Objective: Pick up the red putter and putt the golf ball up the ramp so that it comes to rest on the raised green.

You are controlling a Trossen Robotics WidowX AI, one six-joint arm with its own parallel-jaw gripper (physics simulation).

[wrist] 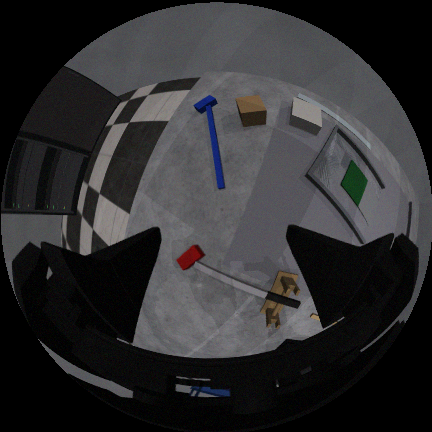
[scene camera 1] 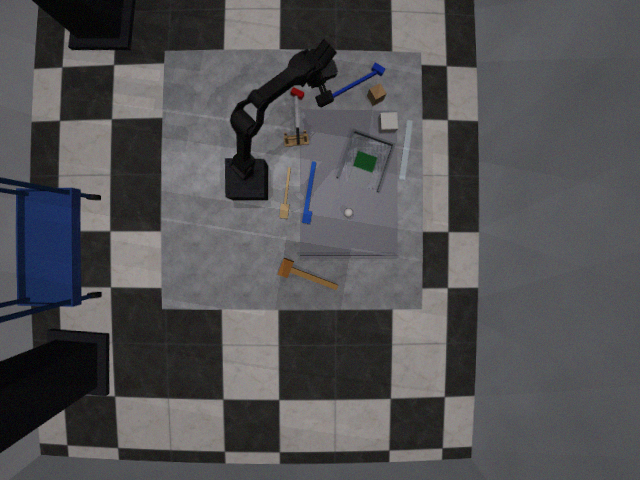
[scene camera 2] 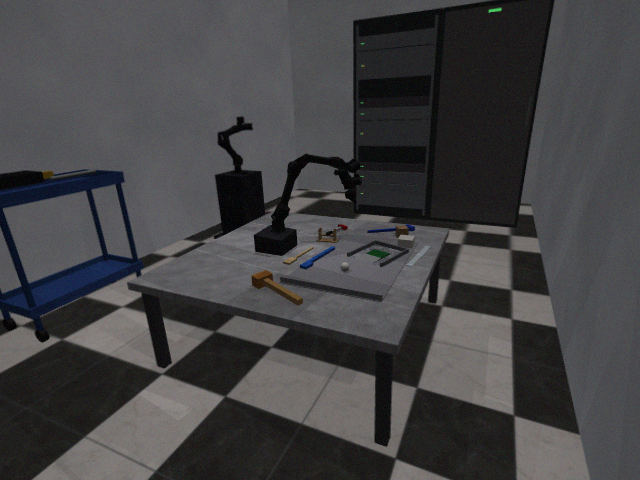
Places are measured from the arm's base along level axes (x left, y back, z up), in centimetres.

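Where they show: gripper, fingertip midpoint: [wrist: 225, 232] [scene camera 1: 322, 83] [scene camera 2: 355, 199]; arm's base, link origin: [scene camera 1: 245, 172] [scene camera 2: 278, 230].
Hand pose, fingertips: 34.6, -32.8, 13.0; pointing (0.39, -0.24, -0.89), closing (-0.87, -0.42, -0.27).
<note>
Each offset is from my fingertips to the top centre of the thing, as dx, dy, dz.
The red putter [scene camera 1: 297, 113] [scene camera 2: 343, 227] [wrist: 232, 282] has a red head, a pale shaft and a black grip. Its grip end lies across a small wooden stand [scene camera 1: 289, 144] [scene camera 2: 327, 240] [wrist: 287, 275]. My gripper [scene camera 1: 325, 73] [scene camera 2: 354, 180] [wrist: 225, 232] is open and empty, above the table; in scene camera 1 it is right of the putter's head. The white golf ball @(-49.6, -15.3, -18.3) [scene camera 1: 348, 212] [scene camera 2: 344, 266] rests on the grey ramp [scene camera 1: 346, 238] [scene camera 2: 330, 279] [wrist: 267, 205]; it does not show in the wrist view. The green @(-24.0, -22.7, -22.0) [scene camera 1: 364, 161] [scene camera 2: 377, 253] [wrist: 354, 183] lies between dark rails.
A long blue mallet @(+16.3, -17.0, -20.3) [scene camera 1: 356, 83] [wrist: 215, 147], a brown block @(+8.6, -26.3, -16.8) [scene camera 1: 376, 94] [wrist: 252, 111] and a white block @(-4.7, -32.6, -18.1) [scene camera 1: 388, 121] [wrist: 305, 115] lie beyond the gripper. A blue putter @(-40.6, +3.1, -21.1) [scene camera 1: 310, 188], a thin wooden one @(-41.2, +15.1, -21.9) [scene camera 1: 286, 193] and an orange mallet @(-81.3, +2.0, -17.6) [scene camera 1: 312, 276] lie elsewhere on the table.
</note>
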